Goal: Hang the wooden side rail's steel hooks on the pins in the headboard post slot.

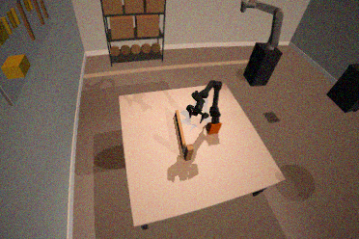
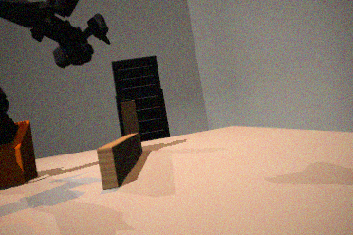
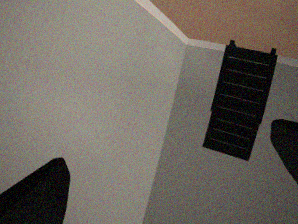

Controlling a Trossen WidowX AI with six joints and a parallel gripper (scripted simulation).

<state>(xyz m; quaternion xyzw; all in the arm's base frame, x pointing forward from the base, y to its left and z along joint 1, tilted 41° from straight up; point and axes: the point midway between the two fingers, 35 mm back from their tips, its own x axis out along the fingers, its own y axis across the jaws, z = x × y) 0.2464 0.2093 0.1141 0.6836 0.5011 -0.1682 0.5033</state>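
Right now my gripper tip is 26 cm above the wooden headboard post, 13 cm to the right of it and 5 cm short of it.
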